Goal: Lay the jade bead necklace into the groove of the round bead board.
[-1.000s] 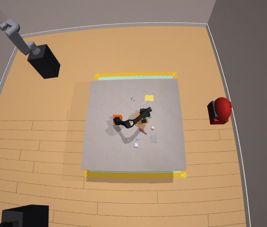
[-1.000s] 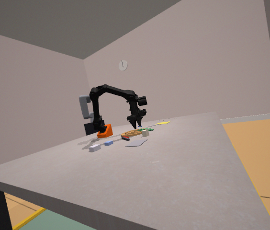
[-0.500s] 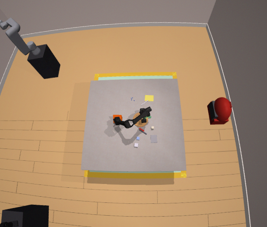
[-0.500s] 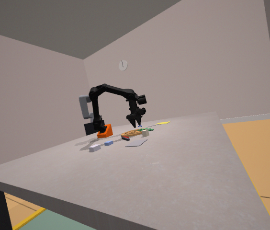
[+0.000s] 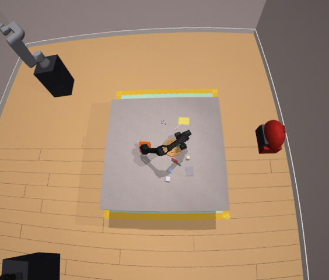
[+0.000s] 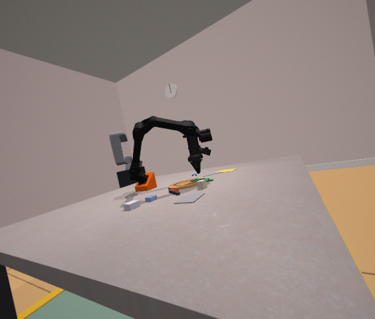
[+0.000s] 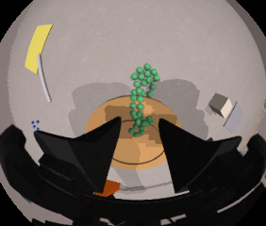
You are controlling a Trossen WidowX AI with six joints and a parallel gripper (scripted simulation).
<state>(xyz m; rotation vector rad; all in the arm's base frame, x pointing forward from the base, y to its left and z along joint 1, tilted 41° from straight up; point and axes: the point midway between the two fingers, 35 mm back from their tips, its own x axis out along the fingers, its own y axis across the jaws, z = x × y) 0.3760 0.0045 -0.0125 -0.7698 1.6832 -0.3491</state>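
My gripper tip is 80 mm past the round wooden bead board, 20 mm to the left of it and 40 mm above it. From my gripper tip the other things lie so: beige cube 70 mm ahead, 150 mm to the right, 30 mm below; then red-handled tool 70 mm behind, 170 mm to the right, 50 mm below; then yellow sheet 70 mm ahead, 290 mm to the left, 50 mm below.
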